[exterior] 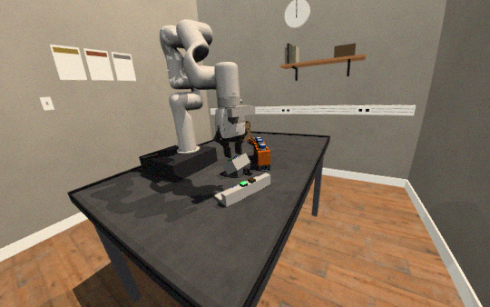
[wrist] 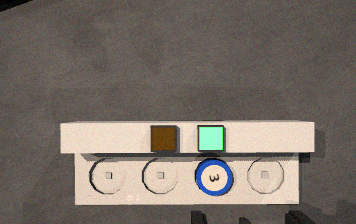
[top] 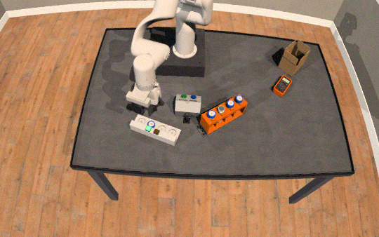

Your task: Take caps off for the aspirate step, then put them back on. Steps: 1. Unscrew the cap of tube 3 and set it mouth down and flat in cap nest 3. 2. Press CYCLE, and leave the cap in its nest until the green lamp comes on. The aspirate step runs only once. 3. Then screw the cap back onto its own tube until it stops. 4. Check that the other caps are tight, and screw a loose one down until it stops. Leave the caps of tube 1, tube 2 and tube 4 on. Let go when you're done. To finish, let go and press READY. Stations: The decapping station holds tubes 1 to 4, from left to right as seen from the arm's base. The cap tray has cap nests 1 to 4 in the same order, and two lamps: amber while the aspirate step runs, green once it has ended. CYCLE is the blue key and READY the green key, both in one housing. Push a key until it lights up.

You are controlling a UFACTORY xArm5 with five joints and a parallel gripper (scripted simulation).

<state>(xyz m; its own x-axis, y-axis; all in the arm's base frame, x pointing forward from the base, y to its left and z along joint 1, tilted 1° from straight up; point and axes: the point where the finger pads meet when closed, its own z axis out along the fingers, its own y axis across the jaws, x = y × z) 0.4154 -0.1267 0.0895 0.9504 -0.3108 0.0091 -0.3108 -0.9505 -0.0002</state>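
My gripper is now 160 mm above the cap 3. From my hand the other things lie so: blue key (190 mm to the left, 130 mm behind, 110 mm below); grey key housing (160 mm to the left, 120 mm below, 110 mm behind); green key (140 mm to the left, 130 mm behind, 110 mm below).
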